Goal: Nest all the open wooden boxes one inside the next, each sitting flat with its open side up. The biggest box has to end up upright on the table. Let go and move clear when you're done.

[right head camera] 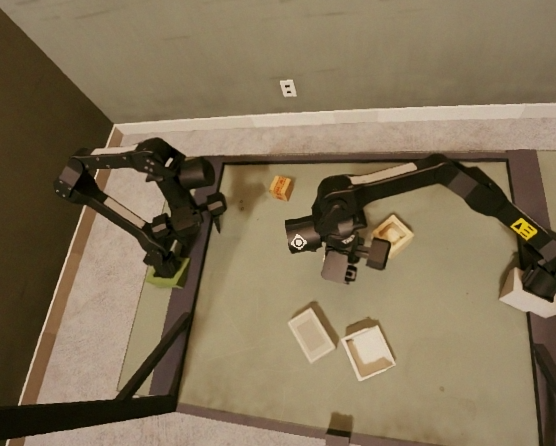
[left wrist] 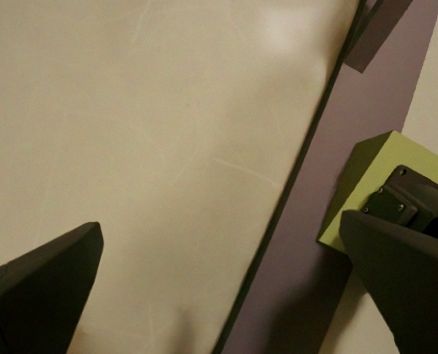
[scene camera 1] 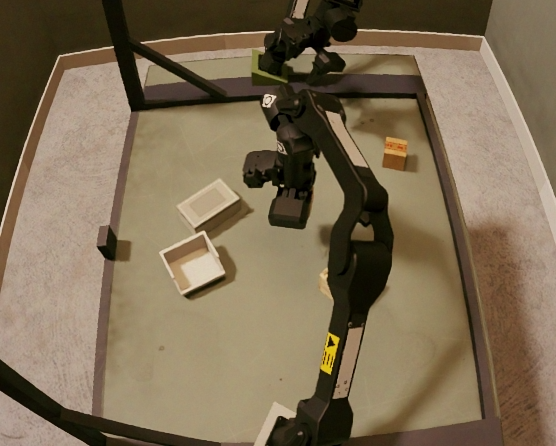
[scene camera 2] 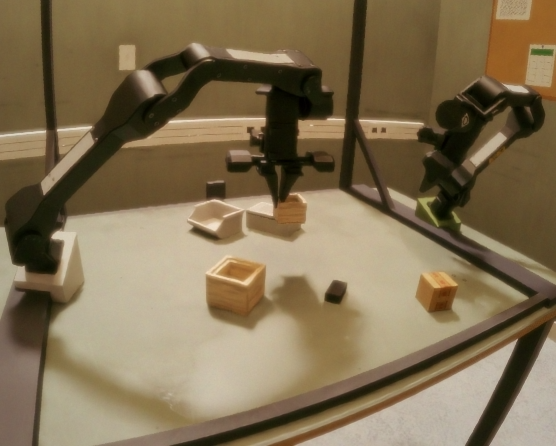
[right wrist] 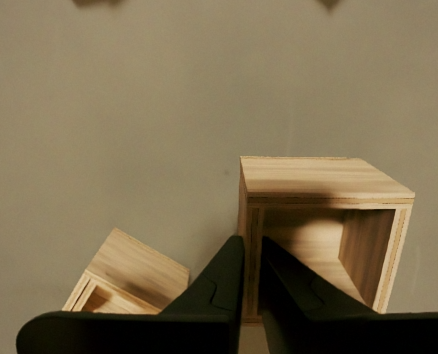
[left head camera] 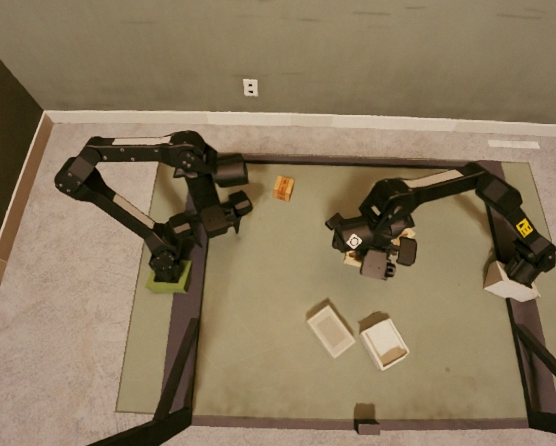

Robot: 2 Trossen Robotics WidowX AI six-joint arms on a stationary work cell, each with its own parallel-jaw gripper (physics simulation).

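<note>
A small open wooden box (left head camera: 351, 258) (scene camera 2: 292, 212) (right wrist: 305, 177) hangs above the table, open side up. My right gripper (scene camera 2: 281, 202) (right wrist: 248, 247) is shut on one side wall of it, one finger inside and one outside. The bigger wooden box (right head camera: 403, 243) (scene camera 1: 324, 283) (scene camera 2: 235, 295) (right wrist: 137, 267) stands upright on the table, open side up, with a second wooden rim inside it; my right arm hides much of it in the left head camera and scene camera 1. My left gripper (left wrist: 223, 227) is open and empty, near its own base at the table's side.
A white shallow tray-like box (left head camera: 331, 331) (right head camera: 311, 335) and a white open bin (left head camera: 384, 345) (right head camera: 368, 352) (scene camera 1: 192, 265) stand close together. An orange printed box (left head camera: 283, 188) (scene camera 2: 437, 291) stands near the table's edge. A small black block (scene camera 2: 335, 291) lies between it and the bigger wooden box.
</note>
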